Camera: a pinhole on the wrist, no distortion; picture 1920 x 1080 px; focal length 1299.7 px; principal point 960.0 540.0 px. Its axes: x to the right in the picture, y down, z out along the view. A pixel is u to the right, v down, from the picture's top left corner.
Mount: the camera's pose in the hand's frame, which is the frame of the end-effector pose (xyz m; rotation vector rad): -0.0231 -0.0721 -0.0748 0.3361 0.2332 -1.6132
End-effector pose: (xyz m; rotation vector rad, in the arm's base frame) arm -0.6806 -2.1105 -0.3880 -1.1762 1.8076 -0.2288
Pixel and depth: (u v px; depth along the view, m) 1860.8 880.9 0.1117
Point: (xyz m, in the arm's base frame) -0.5622 -2.2016 -0.2777
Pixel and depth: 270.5 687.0 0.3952
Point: -0.3813 -2.0062 -0.5813
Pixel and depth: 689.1 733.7 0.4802
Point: -0.2672 -2.0752 -0.5348
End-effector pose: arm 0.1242 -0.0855 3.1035 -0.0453 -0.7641 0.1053
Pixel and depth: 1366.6 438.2 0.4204
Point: -0.1029 -0.4327 3.2604
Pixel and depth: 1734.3 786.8 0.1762
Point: 0.0992 -0.3189 3.1558
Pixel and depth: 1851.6 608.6 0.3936
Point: -0.0090 -0.5505 3.2524
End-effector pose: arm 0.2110 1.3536 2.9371 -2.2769 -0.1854 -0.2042
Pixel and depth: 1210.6 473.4 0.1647
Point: 0.1408 1.5048 3.0003
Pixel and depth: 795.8 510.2 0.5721
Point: 0.1386 1.8475 2.7567
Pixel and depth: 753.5 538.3 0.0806
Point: 0.1659 1.4129 2.9926
